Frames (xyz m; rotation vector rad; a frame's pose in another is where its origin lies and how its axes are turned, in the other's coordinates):
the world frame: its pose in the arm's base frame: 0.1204 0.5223 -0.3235 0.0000 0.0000 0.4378
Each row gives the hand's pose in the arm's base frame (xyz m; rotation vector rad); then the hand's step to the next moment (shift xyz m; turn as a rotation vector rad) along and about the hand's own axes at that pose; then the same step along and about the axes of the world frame.
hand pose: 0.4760 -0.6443 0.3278 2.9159 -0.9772 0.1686
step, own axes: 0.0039 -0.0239 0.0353 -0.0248 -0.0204 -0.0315
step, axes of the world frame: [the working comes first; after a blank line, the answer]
step, axes of the arm's base frame: 0.0205 0.0134 -0.0351 -0.0100 0.0340 0.0277

0.0242 0.0035 -0.0351 0.0054 0.0350 0.0277
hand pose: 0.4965 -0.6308 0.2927 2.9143 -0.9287 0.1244
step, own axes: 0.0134 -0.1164 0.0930 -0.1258 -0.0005 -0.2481
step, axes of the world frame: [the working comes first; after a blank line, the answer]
step, axes of the arm's base frame: 0.0833 0.0776 -0.0971 -0.1151 0.0976 0.2337

0.1083 0.0349 -0.0971 -0.0629 0.1372 0.2337
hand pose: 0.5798 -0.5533 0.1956 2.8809 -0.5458 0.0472
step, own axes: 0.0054 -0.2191 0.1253 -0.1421 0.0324 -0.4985
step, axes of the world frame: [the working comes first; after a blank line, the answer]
step, axes of the arm's base frame: 0.0841 0.1711 -0.1655 -0.1405 0.1260 0.4839

0.1487 0.1193 -0.1655 -0.0738 0.1737 0.4839
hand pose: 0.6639 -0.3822 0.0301 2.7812 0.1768 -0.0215
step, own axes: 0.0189 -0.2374 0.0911 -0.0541 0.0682 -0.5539
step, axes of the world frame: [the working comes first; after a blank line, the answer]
step, axes of the arm's base frame: -0.0104 0.1914 -0.1682 -0.0491 0.1226 0.5449

0.0717 0.1777 -0.1682 0.0075 0.1318 0.5449
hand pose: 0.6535 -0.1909 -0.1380 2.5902 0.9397 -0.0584
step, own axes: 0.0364 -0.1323 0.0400 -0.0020 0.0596 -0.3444
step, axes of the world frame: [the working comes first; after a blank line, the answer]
step, axes of the arm's base frame: -0.0509 0.1004 -0.0880 0.0048 0.0834 0.3394

-0.0035 0.1126 -0.0880 0.0397 0.0735 0.3394
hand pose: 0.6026 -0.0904 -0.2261 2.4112 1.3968 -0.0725
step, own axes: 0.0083 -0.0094 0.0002 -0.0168 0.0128 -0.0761
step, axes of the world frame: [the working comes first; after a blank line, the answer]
step, axes of the arm's base frame: -0.0037 0.0111 -0.0046 -0.0076 0.0050 0.0784

0.0013 0.0116 -0.0046 -0.0048 0.0078 0.0784
